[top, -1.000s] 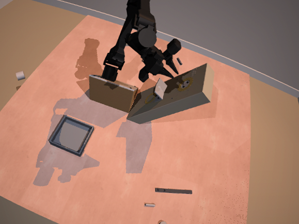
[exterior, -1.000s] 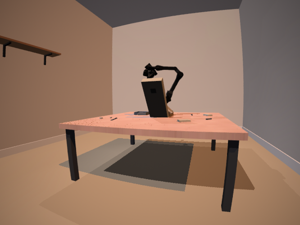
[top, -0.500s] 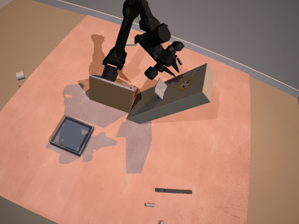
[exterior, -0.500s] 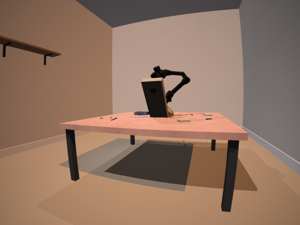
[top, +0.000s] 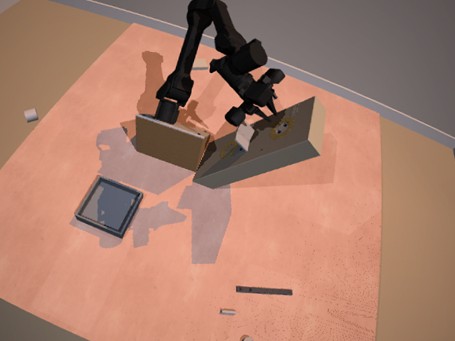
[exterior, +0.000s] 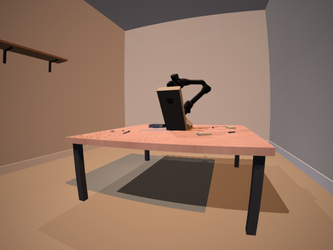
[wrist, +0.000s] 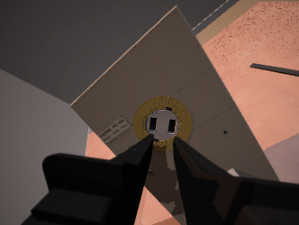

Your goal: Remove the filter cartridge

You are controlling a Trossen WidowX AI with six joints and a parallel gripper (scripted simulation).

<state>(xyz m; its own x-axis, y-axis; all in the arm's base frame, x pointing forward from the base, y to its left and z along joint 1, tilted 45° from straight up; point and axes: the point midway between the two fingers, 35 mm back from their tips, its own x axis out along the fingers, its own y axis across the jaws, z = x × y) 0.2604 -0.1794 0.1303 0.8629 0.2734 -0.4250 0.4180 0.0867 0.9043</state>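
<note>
The round filter cartridge is 5 cm ahead of my gripper tip and 3 cm below it. From my gripper tip the other things lie so: small pin (45 cm to the right, 30 cm below, 2 cm ahead); then dark-rimmed tray (39 cm behind, 30 cm below, 24 cm to the right).
</note>
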